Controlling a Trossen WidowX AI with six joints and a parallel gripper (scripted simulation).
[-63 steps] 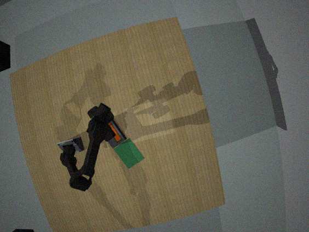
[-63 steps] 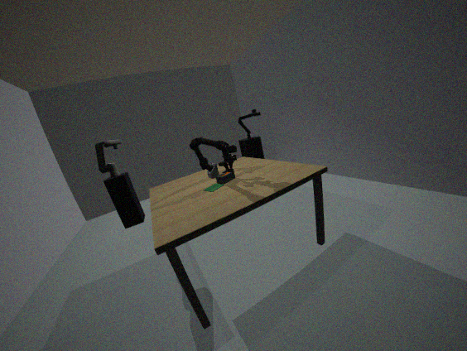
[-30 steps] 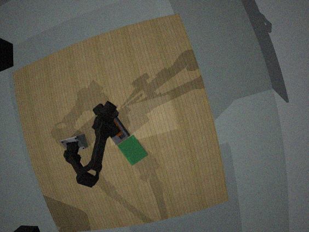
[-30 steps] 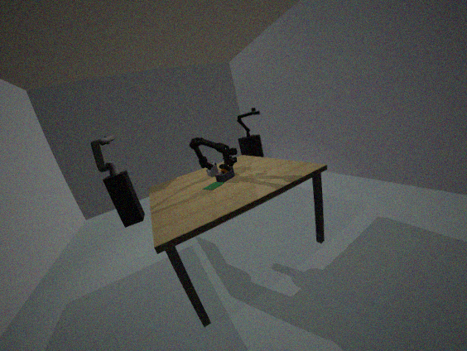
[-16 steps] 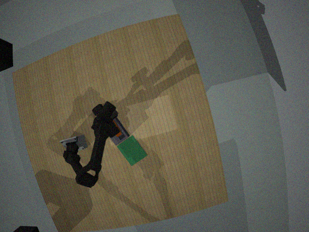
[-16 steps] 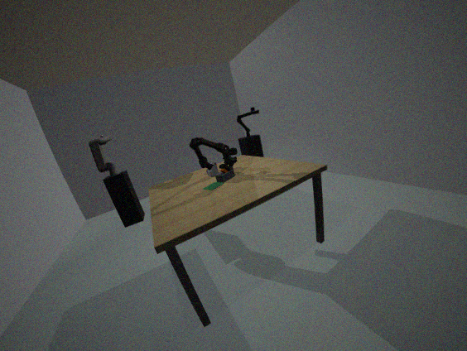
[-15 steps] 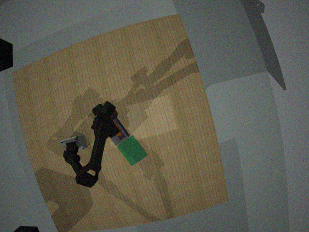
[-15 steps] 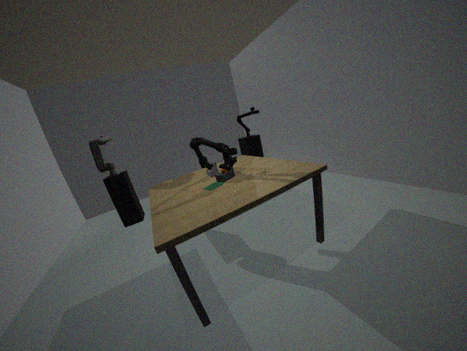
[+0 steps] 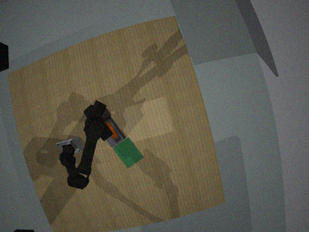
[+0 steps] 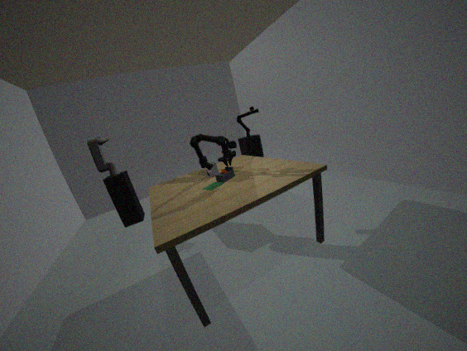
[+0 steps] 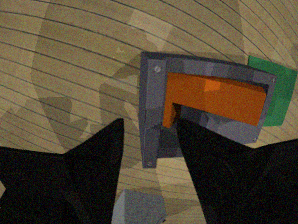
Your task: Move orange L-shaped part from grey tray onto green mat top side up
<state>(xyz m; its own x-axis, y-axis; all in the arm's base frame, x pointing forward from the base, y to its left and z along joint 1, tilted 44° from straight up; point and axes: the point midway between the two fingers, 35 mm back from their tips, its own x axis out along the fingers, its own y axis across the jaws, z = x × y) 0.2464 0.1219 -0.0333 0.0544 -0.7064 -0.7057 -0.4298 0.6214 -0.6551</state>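
The orange L-shaped part lies 50 mm to the right of my gripper tip, 50 mm below it and 20 mm ahead of it. Also, from my gripper tip: green mat: 210 mm to the right, 110 mm below, 90 mm ahead.
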